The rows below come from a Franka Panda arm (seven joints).
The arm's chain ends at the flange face. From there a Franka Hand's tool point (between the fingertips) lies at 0.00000 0.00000 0.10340 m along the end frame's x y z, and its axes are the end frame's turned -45 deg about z.
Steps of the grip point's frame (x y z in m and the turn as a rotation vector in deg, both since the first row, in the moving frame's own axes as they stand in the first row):
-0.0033 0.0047 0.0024 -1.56 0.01 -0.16
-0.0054 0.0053 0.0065 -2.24 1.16 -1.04
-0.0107 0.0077 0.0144 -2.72 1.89 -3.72
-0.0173 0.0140 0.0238 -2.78 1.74 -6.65
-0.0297 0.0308 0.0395 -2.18 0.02 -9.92
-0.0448 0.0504 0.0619 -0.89 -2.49 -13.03
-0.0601 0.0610 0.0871 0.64 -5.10 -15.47
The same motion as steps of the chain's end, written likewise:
-0.0010 0.0037 0.0024 -1.10 1.11 -0.16
-0.0044 0.0062 0.0066 -0.76 2.40 -1.04
-0.0080 0.0121 0.0146 -0.59 3.26 -3.72
-0.0082 0.0211 0.0240 -0.74 3.20 -6.65
-0.0023 0.0403 0.0396 -1.53 1.56 -9.92
0.0055 0.0628 0.0620 -2.39 -1.13 -13.03
0.0071 0.0790 0.0875 -3.15 -4.06 -15.47

